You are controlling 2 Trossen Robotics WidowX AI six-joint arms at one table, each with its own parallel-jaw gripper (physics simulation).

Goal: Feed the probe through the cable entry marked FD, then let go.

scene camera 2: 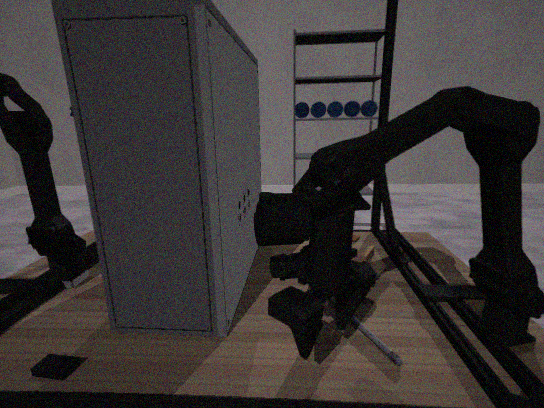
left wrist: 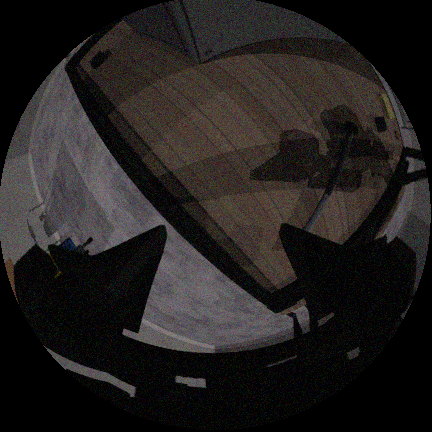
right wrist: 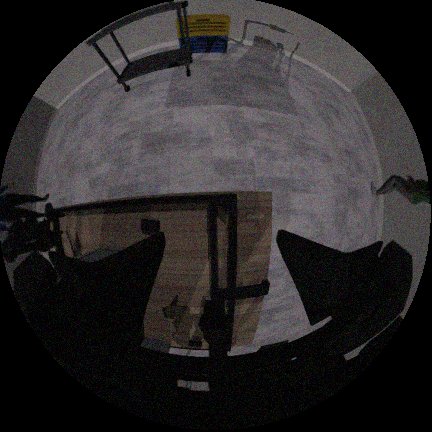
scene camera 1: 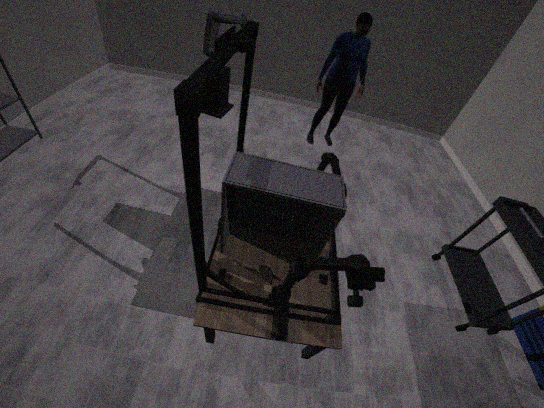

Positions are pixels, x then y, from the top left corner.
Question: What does the right gripper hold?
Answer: Nothing.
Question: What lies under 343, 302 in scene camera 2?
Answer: The left gripper.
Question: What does the left gripper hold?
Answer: Nothing.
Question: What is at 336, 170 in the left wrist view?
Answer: A grey probe.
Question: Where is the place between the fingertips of the left gripper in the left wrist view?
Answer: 224, 230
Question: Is the left gripper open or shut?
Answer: Open.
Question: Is the right gripper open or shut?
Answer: Open.
